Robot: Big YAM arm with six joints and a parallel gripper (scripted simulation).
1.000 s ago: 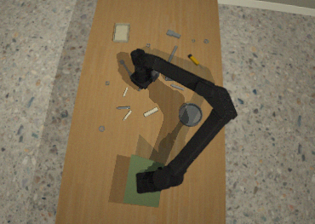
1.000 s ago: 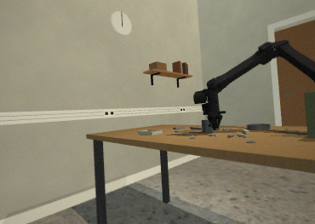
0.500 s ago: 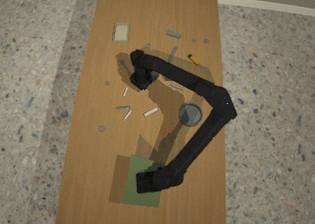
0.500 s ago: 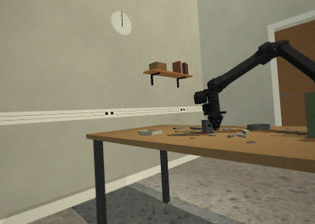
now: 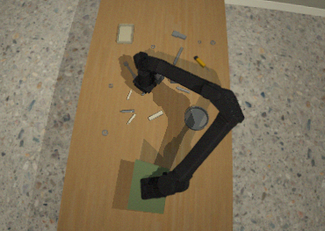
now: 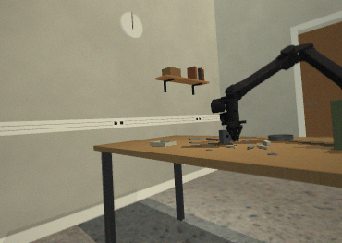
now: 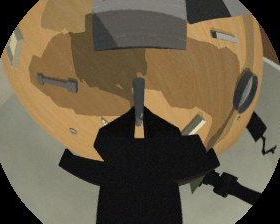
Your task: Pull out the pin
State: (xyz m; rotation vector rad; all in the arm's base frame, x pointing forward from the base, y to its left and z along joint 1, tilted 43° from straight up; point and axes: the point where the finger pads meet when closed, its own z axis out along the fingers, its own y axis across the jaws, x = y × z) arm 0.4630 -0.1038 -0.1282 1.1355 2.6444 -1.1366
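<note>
Now: hand 13 cm past the white stick, 5 cm to the left of it and 2 cm above it. Also, from my hand: shallow tray: 38 cm ahead, 10 cm to the left, 2 cm below; then round dish: 16 cm behind, 25 cm to the right, 1 cm below; then slim grey pin: 1 cm ahead, 1 cm to the right.
</note>
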